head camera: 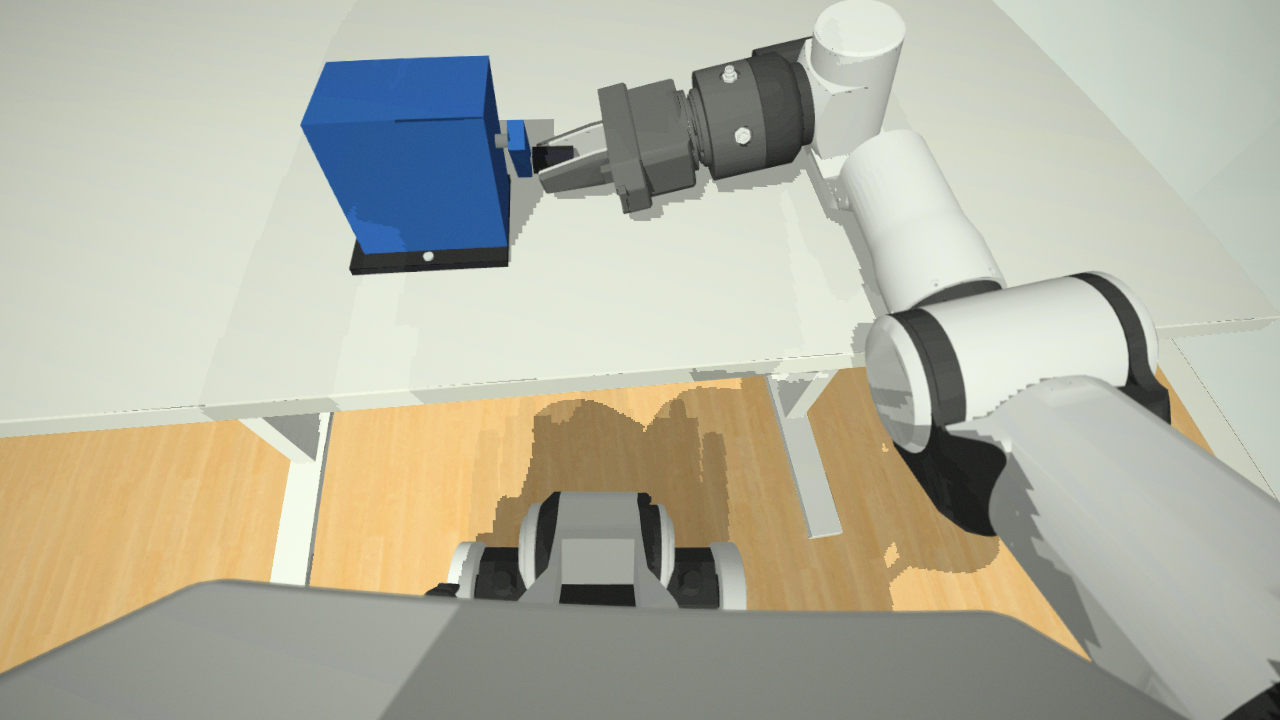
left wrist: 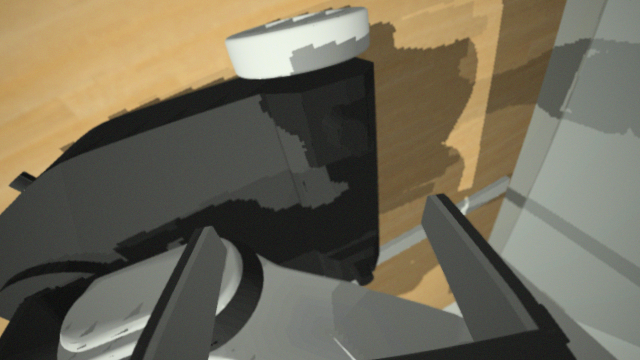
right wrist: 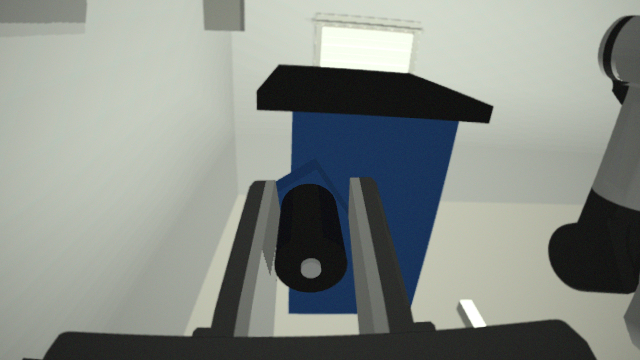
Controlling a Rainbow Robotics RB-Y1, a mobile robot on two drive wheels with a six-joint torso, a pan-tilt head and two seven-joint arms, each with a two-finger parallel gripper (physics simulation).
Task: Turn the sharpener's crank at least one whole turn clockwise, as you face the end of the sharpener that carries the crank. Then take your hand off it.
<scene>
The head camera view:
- my right gripper: 541, 168
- black handle: 543, 157
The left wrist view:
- my left gripper: 321, 224
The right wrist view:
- my right gripper: 313, 197
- black handle: 309, 227
</scene>
